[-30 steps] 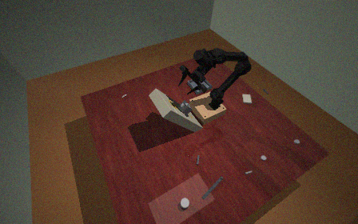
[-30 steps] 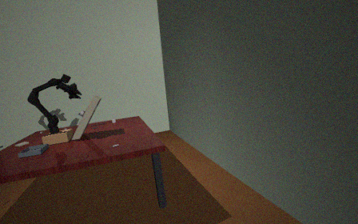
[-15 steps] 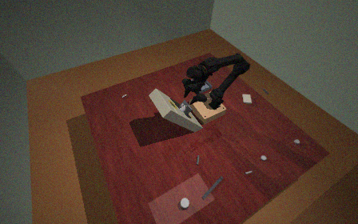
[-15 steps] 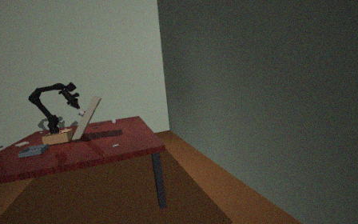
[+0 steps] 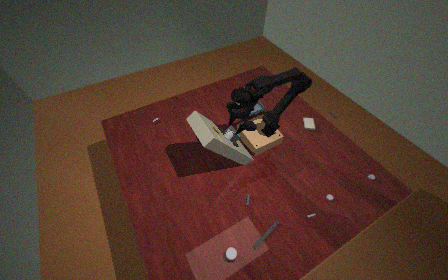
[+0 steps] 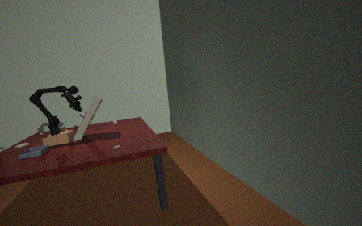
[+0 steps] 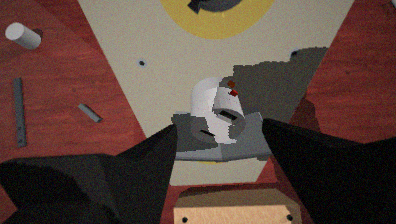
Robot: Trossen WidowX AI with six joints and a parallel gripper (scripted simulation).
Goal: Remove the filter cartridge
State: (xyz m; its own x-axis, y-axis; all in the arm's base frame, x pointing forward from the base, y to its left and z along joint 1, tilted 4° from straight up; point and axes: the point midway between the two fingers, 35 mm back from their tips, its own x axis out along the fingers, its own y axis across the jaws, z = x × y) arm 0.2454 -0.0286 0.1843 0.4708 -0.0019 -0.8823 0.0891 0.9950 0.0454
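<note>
My gripper tip is now 1 cm short of the white round filter cartridge and 2 cm above it. The rest, counted from my gripper tip: tray: 35 cm behind, 25 cm to the right, 23 cm below; white card: 56 cm behind, 9 cm to the left, 23 cm below.
</note>
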